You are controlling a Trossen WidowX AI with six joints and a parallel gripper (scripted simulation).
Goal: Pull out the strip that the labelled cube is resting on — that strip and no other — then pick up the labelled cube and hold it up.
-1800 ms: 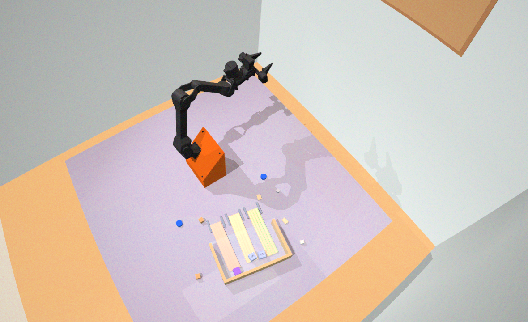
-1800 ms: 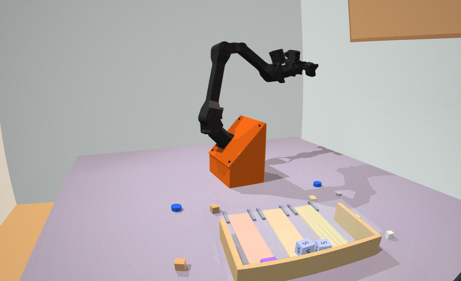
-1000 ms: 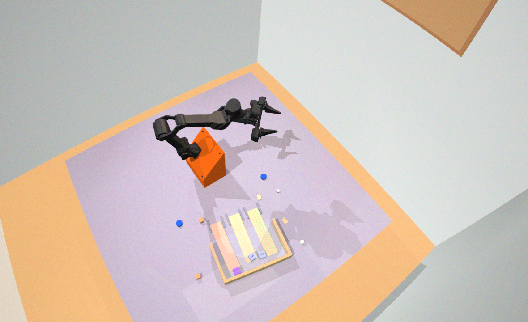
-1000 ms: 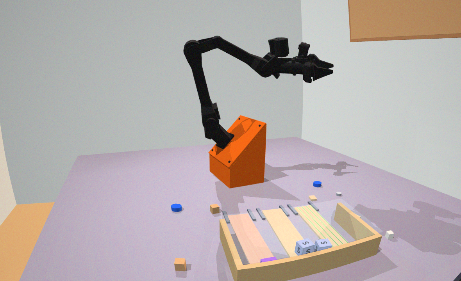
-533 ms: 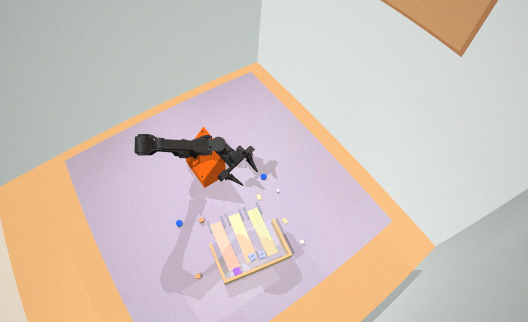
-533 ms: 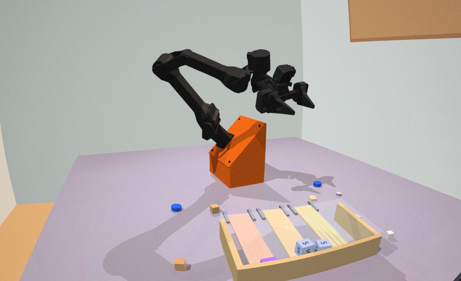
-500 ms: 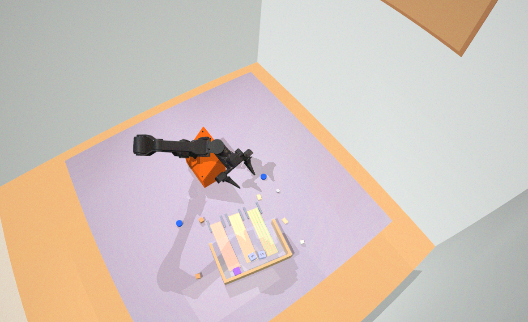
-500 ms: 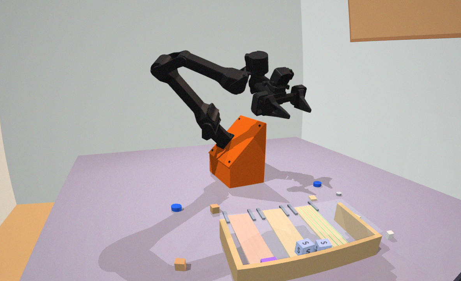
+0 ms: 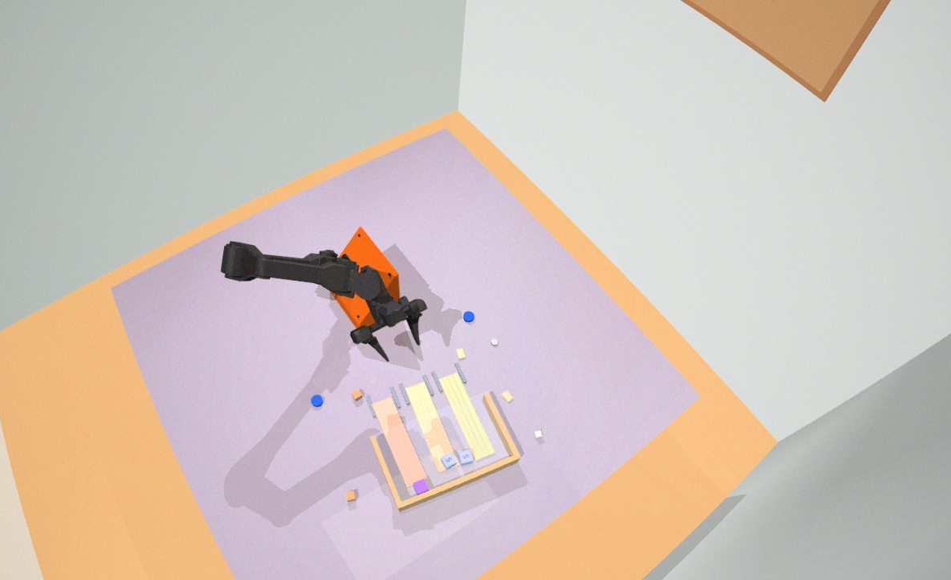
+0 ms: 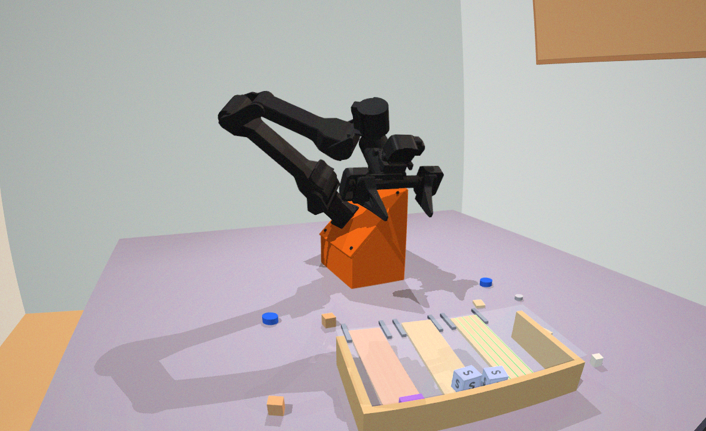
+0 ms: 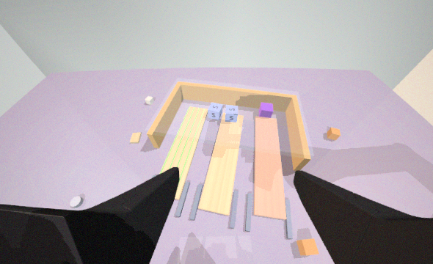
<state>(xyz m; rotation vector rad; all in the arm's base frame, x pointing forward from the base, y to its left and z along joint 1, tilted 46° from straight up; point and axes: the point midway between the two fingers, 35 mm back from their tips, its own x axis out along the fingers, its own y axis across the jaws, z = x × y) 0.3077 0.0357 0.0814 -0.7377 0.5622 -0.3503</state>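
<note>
Right now my gripper tip is 19 cm above the tan strip, 13 cm short of it and 2 cm to the left of it.
</note>
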